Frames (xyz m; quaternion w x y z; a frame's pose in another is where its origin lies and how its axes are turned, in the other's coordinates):
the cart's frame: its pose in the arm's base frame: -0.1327 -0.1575 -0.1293 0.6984 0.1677 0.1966 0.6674
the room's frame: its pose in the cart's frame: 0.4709 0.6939 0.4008 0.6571 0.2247 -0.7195 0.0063
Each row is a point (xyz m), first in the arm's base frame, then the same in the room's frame.
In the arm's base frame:
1: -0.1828 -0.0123 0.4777
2: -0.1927 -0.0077 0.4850
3: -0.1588 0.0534 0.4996
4: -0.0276 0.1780 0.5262
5: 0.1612 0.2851 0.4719
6: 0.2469 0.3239 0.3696
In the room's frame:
1: 0.2191 -0.1582 0.4275
2: 0.2165 -0.1478 0.4199
3: 0.2499 -0.1762 0.3635
4: 0.3622 -0.2764 0.2596
5: 0.4639 -0.4666 0.2000
6: 0.4584 -0.6055 0.1996

